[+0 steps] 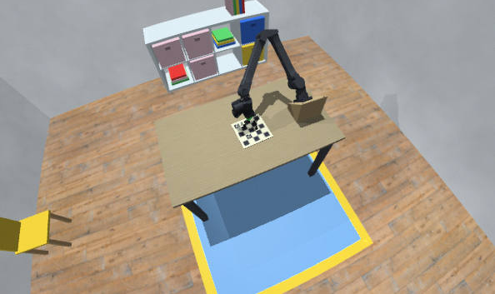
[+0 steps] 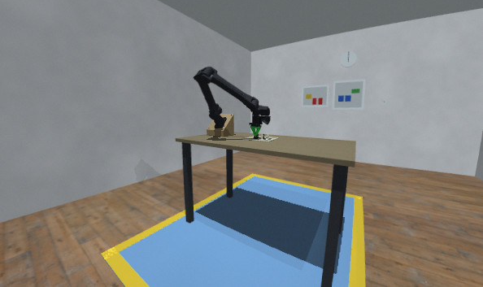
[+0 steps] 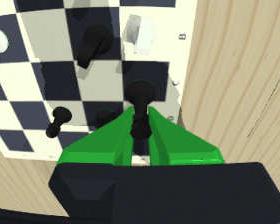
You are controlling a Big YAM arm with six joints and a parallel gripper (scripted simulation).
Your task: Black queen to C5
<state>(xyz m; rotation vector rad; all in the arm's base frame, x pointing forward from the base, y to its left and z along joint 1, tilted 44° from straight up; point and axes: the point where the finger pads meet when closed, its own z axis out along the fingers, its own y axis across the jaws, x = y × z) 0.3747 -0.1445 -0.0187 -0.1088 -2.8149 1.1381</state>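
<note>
The white piece is 6 cm ahead of my hand and 2 cm below it. From my hand the other things lie so: chessboard: 7 cm to the left, 4 cm below, 2 cm ahead; then black pawn: 8 cm to the left, 2 cm below, 2 cm behind.
</note>
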